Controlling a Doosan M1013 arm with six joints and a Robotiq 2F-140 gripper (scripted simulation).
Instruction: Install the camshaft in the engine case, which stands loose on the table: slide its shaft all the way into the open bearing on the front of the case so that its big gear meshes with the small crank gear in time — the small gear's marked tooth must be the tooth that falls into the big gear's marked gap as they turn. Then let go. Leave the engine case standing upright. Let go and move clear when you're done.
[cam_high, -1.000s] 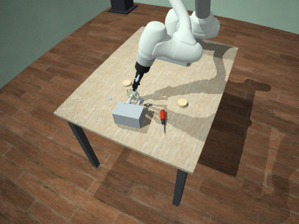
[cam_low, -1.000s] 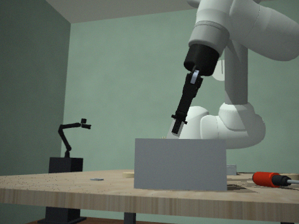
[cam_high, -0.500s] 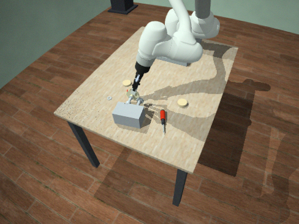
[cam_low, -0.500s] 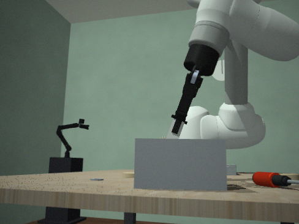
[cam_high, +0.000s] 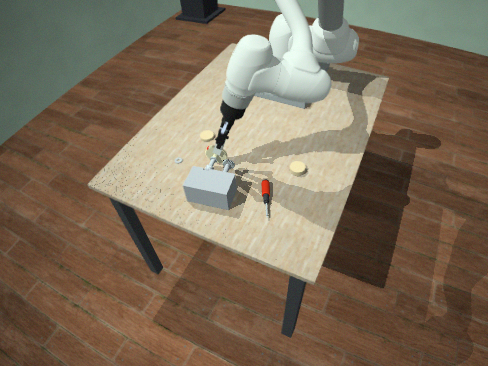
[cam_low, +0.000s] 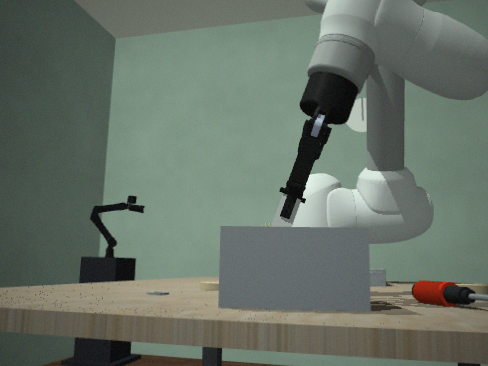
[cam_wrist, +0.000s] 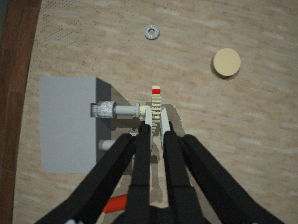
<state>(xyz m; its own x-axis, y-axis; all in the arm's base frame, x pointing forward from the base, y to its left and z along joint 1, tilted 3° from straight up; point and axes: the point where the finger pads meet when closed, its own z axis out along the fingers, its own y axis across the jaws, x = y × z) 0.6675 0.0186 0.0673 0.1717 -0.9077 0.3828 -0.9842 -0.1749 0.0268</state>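
My hand is 30 mm short of the crank gear, 50 mm to the right of it and 50 mm above it.
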